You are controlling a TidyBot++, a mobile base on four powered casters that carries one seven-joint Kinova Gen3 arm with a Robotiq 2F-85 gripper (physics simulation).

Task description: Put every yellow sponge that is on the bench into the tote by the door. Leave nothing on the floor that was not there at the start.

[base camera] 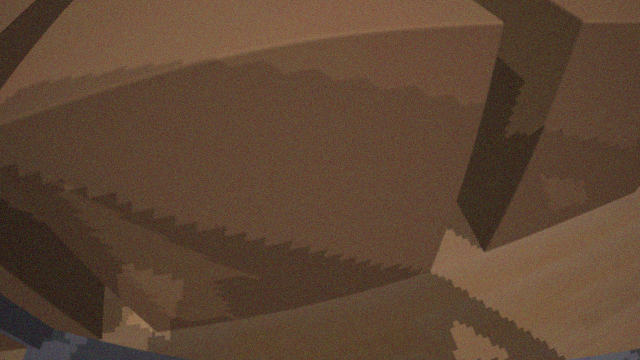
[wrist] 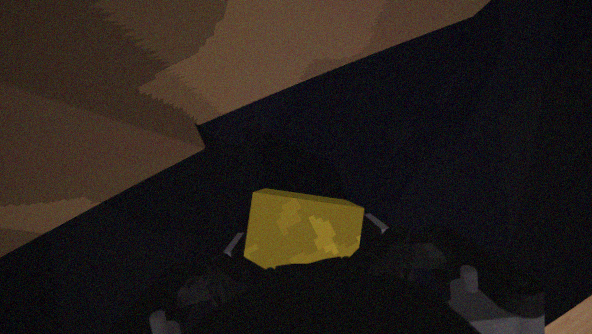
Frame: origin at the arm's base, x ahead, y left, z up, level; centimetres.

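Seen in the pictures: gripper, fingertip midpoint: point(wrist: 305, 235).
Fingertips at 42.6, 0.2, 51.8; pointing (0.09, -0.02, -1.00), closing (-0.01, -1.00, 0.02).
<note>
Offsets run from my fingertips to a thing's top centre, as dx, dy, dz. "spot": to the spot under its first point. Level surfaces: height alone.
A yellow sponge {-1.6, +1.0, +4.5} point(wrist: 300, 227) shows in the lower middle of the wrist view, over a very dark surface {dz +0.0} point(wrist: 450, 125). My gripper point(wrist: 305, 235) is open. Its pale fingertips stand wide apart, one at each side of the sponge, with the right tip very near the sponge's edge. Whether either tip touches it cannot be told. The sponge's lower edge is hidden behind the dark gripper body. I cannot make out the tote or the door in either view.
In the base view, a large brown panel point(base camera: 300, 150) fills the middle, with a dark upright strip point(base camera: 500, 165) to its right. Wood-grained floor {dz -91.4} point(base camera: 575, 280) shows at lower right, and a blue edge point(base camera: 60, 347) at lower left. Brown surfaces {spot: +7.5, +7.5, +9.2} point(wrist: 75, 125) lie at upper left in the wrist view.
</note>
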